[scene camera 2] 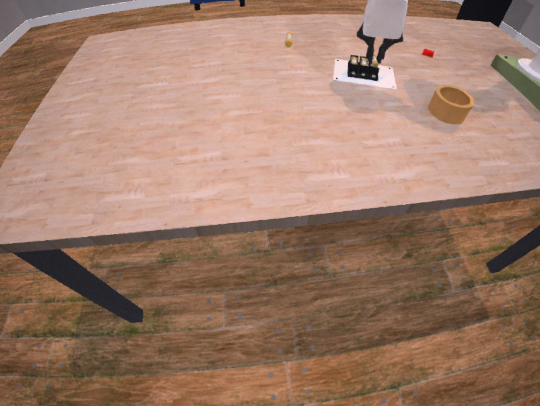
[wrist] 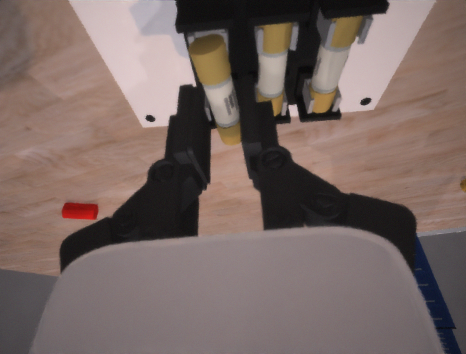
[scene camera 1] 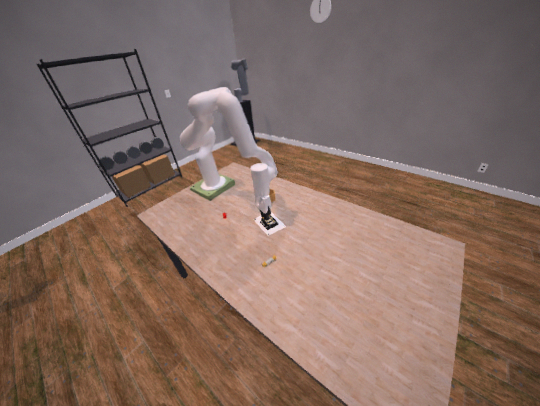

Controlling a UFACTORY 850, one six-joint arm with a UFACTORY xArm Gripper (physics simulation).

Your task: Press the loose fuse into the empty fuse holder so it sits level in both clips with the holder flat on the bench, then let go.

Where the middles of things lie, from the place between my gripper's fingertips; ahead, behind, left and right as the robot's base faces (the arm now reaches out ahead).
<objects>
The tan ring (scene camera 2: pixel 449 104) is 14 cm behind my hand, 19 cm to the left of it and 1 cm below it.
</objects>
